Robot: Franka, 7 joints.
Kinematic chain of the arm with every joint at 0, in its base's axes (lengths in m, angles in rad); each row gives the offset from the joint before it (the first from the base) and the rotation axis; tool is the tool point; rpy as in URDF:
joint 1: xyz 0 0 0.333 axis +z
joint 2: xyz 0 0 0 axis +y
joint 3: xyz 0 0 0.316 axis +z
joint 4: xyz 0.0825 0 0 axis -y
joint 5: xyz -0.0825 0 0.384 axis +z
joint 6: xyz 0 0 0 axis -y
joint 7: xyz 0.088 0 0 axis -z
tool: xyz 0 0 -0.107 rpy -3.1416 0 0
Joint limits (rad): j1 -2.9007..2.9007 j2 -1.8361..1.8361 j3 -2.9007..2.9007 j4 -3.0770..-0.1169 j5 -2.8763..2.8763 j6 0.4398..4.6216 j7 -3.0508..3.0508
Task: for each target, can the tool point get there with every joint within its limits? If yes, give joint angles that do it. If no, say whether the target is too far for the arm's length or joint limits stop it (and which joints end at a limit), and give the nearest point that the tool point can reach.
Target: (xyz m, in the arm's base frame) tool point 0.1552 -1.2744 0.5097
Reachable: no: too far | nearest point 0.1027 -0.8436 0.4500 | short by 0.438 m
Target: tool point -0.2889 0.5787 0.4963
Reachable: yes | joints 1.0055 0.5343 1.0993 -1.8939 2.3744 1.6423 -2.3227
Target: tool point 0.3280 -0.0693 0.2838
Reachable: yes | joints -1.1771 0.0859 1.3764 -2.7556 -1.5379 1.0575 -0.7565
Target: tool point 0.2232 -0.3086 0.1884
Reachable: yes | joints -2.3972 -1.4002 1.7074 -2.5701 1.2262 1.7724 -1.1096
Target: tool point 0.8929 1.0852 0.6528
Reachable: no: too far | nearest point 0.5315 0.6460 0.5234 | short by 0.583 m
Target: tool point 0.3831 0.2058 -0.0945
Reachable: yes | joints -0.5868 1.5112 0.6808 -1.9288 0.5498 2.1488 0.0208
